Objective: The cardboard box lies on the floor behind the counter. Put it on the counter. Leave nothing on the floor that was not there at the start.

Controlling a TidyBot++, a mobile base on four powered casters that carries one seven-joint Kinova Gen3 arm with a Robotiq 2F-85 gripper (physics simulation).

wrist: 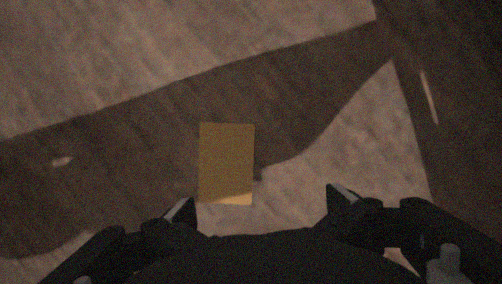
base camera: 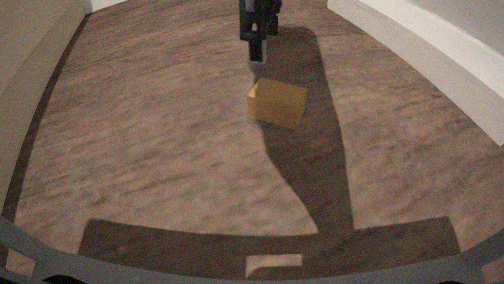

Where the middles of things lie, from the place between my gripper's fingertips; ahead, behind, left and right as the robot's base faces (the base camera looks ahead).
Labels:
My gripper is now 14 cm above the cardboard box [base camera: 283, 104], 3 cm short of it and 2 cm to the left of it.

